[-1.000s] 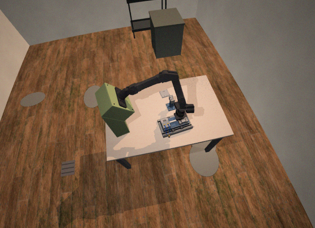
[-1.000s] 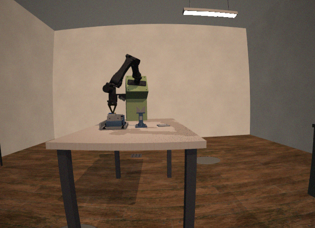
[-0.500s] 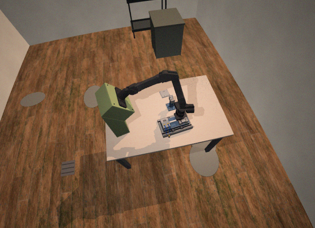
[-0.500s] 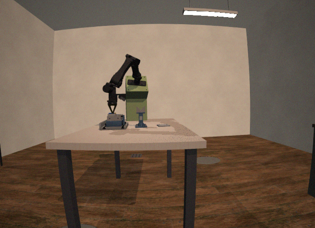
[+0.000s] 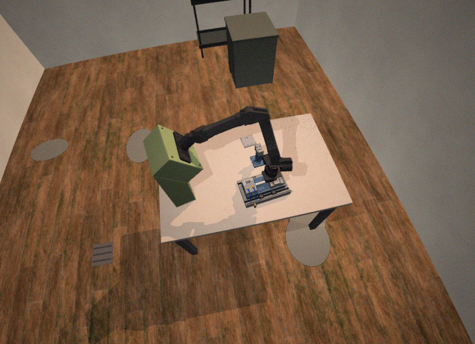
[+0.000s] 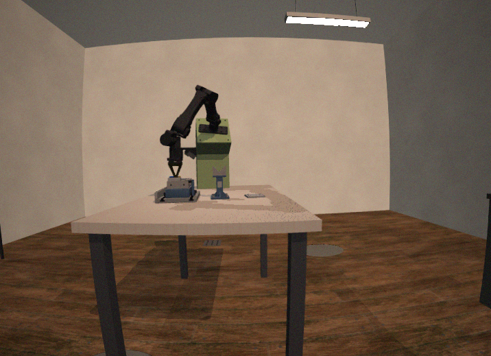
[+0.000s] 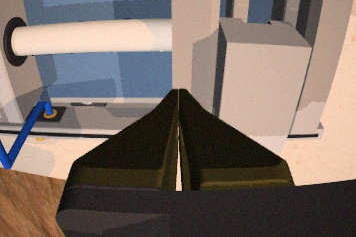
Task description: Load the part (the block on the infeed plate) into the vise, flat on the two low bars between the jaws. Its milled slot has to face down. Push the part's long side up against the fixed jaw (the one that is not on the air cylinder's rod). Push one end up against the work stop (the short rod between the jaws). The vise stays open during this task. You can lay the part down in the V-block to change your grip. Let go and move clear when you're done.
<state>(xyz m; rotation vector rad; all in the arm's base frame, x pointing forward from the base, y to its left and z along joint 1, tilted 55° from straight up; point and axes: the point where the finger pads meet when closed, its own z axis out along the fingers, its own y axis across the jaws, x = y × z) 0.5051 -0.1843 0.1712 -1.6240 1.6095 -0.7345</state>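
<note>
Right now the part is 4 cm ahead of my hand and 3 cm below it. Also, from my hand: moving jaw 1 cm ahead, 2 cm to the left, 4 cm below; then dark work stop rod 3 cm ahead, 7 cm to the left, 3 cm below; then grey jaw 7 cm ahead, 3 cm to the left, 4 cm below.
</note>
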